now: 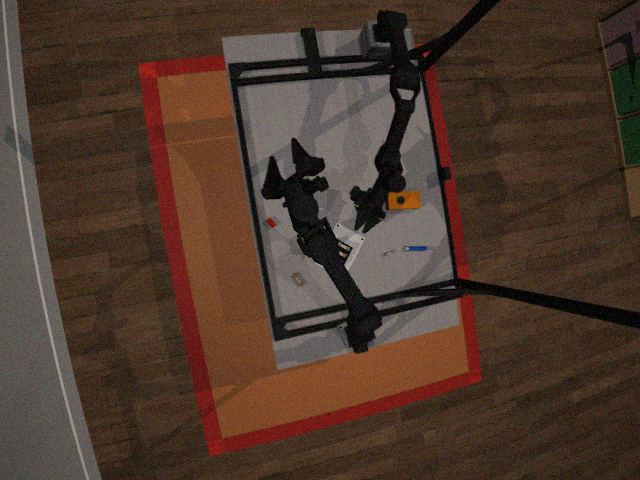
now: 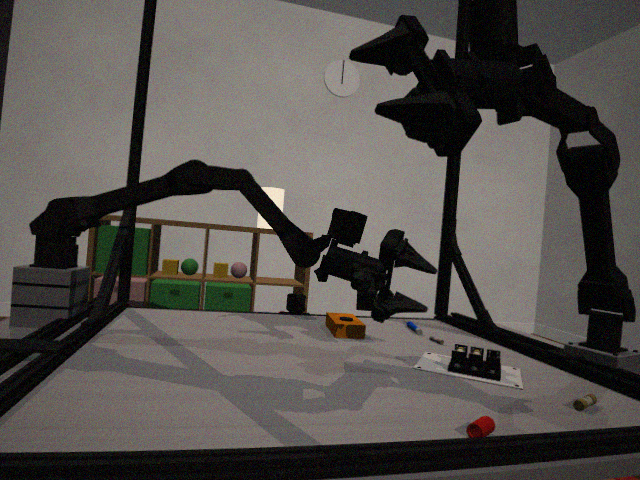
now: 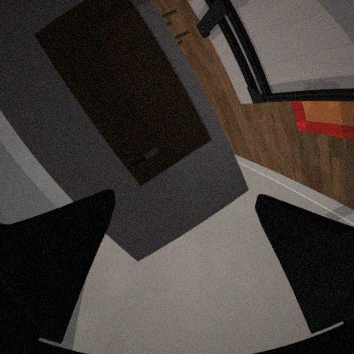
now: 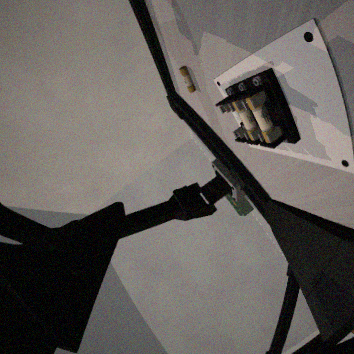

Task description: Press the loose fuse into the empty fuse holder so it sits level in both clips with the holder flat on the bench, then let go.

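Places are measured from the left arm's base along level axes (x ahead, y down, z left), in millimetres.
Pixels of known places: left gripper, fingertip midpoint: [image 1: 282,147] [image 2: 362,80] [image 3: 187,199]; right gripper, fingertip midpoint: [image 1: 359,231] [image 2: 431,291] [image 4: 196,208]; left arm's base, link origin: [image 2: 602,348] [image 4: 224,182]; right arm's base, link origin: [image 1: 382,33] [image 2: 54,266].
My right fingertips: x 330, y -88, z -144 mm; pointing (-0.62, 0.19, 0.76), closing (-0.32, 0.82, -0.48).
Observation:
Ahead of a thing's pixels: the offset from my right fingertips to its top centre.
The loose fuse {dx -72, dy +114, dz +244 mm} [image 1: 298,279] [image 2: 585,401] [image 4: 187,79], pale with brass ends, lies on the bench apart from the holder. The black fuse holder {dx -47, dy +93, dz +58 mm} [image 1: 343,250] [image 2: 474,363] [image 4: 295,127] is on a white plate [image 1: 355,254] [image 2: 434,361] [image 4: 325,75] lying flat. Two fuses sit in it; the clip pair on the loose fuse's side is empty. My left gripper [image 1: 283,148] [image 2: 364,81] [image 3: 187,199] is open, high above the bench and away from the holder. My right gripper [image 1: 361,230] [image 2: 431,290] is open and empty, raised above the bench near the plate.
An orange block {dx +21, dy +94, dz -241 mm} [image 1: 412,200] [image 2: 351,328] lies below the right arm's wrist. A blue-handled tool {dx -180, dy +114, dz -237 mm} [image 1: 415,248] [image 2: 412,327] and a small grey piece {dx -137, dy +118, dz -108 mm} [image 1: 388,253] [image 2: 436,339] lie beyond the plate. A red cylinder {dx +153, dy +110, dz +245 mm} [image 1: 271,222] [image 2: 480,427] lies near the bench edge. A black frame surrounds the bench.

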